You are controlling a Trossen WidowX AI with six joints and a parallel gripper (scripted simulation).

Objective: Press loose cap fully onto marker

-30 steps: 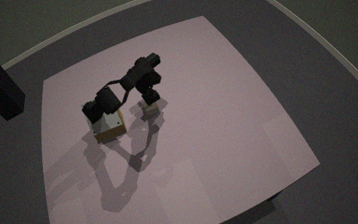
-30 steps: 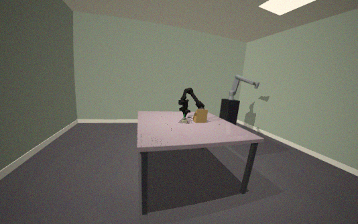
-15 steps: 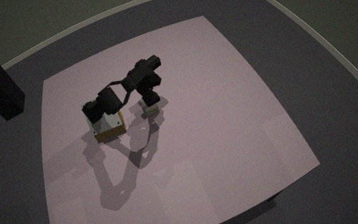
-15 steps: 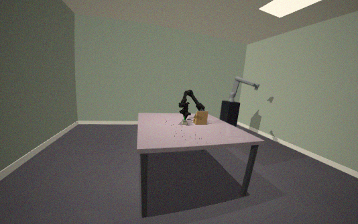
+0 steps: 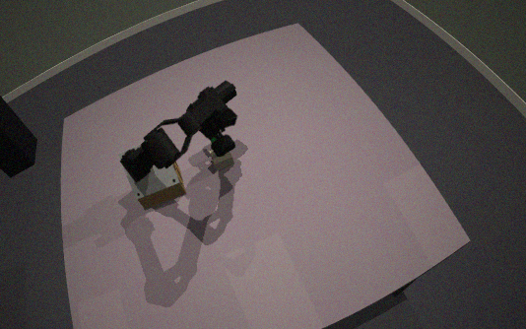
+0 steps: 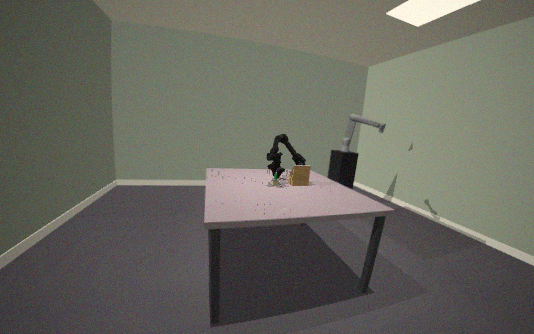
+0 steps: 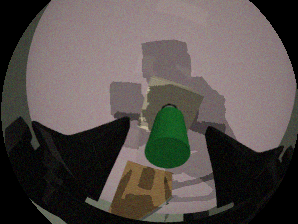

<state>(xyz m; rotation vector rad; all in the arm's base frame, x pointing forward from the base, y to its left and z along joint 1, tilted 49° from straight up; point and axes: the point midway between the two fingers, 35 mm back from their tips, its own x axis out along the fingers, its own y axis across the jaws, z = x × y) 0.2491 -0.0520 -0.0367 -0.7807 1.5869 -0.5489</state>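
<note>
Right now my gripper tip is 1 cm below the green marker cap. Also, from my gripper tip: holder block: 5 cm below.
</note>
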